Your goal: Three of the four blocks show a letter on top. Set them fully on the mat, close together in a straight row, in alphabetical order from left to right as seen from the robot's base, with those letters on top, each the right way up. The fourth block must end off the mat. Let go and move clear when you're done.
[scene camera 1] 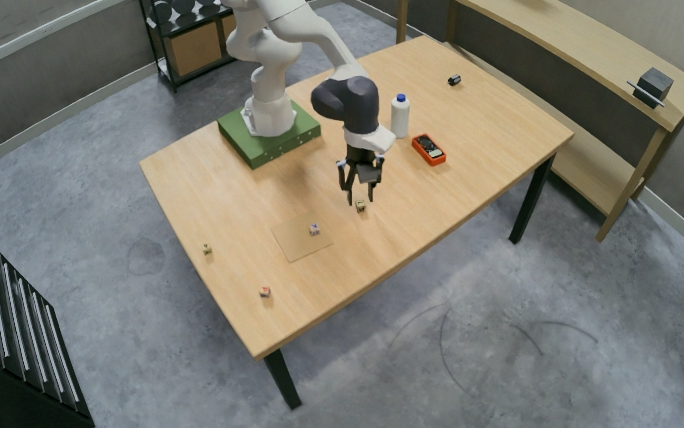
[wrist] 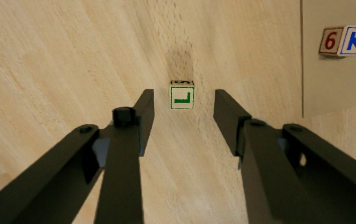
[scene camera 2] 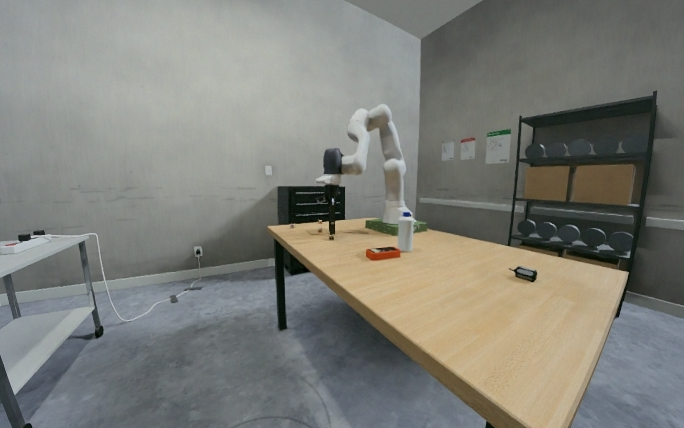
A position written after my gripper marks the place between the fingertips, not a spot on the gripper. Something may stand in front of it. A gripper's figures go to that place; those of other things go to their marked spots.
Scene:
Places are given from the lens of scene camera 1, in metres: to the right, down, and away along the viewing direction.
my gripper [scene camera 1: 359, 200]: 0.05, -0.04, 1.40
white bottle [scene camera 1: 400, 106]: 0.20, -0.36, 1.51

